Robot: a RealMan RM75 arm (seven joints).
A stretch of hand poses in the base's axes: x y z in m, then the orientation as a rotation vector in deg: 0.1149 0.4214 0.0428 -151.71 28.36 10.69; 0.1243 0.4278 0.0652 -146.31 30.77 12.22; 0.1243 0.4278 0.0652 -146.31 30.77 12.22; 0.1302 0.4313 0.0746 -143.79 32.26 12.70; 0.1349 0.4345 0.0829 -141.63 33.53 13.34; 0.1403 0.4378 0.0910 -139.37 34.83 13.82; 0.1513 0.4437 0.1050 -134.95 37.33 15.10; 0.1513 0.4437 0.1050 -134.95 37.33 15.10; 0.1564 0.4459 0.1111 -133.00 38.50 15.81; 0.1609 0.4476 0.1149 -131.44 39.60 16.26
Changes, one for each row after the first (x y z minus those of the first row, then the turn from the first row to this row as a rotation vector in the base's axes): 0.0094 0.0064 0.0224 4.82 1.02 -2.44; 0.0094 0.0064 0.0224 4.82 1.02 -2.44; 0.0153 0.0099 0.0318 6.94 1.42 -3.90; 0.0200 0.0131 0.0401 8.76 1.95 -5.13; 0.0254 0.0164 0.0482 10.64 2.38 -6.44; 0.0364 0.0223 0.0622 14.30 3.51 -8.97; 0.0364 0.0223 0.0622 14.30 3.51 -8.97; 0.0415 0.0245 0.0683 15.88 4.15 -10.12; 0.0460 0.0262 0.0721 17.08 4.62 -11.20
